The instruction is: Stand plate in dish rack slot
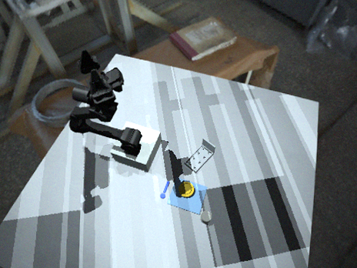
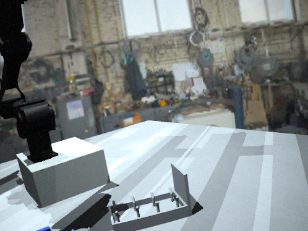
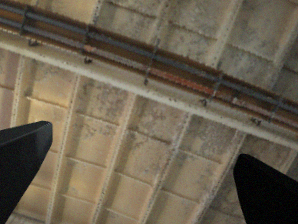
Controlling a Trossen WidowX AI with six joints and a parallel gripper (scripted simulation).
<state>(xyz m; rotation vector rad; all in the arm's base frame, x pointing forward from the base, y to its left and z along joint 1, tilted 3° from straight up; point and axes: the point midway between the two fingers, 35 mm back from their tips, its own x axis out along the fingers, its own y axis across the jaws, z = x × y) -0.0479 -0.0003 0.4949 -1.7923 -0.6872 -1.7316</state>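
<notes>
Right now my gripper tip is 60 cm above the yellow plate, 31 cm short of it and 9 cm to the left of it. Also, from my gripper tip: dish rack (60 cm below, 33 cm ahead, 8 cm to the left); blue spoon (62 cm below, 21 cm ahead, 12 cm to the right); light blue mat (62 cm below, 32 cm ahead, 11 cm to the right).
</notes>
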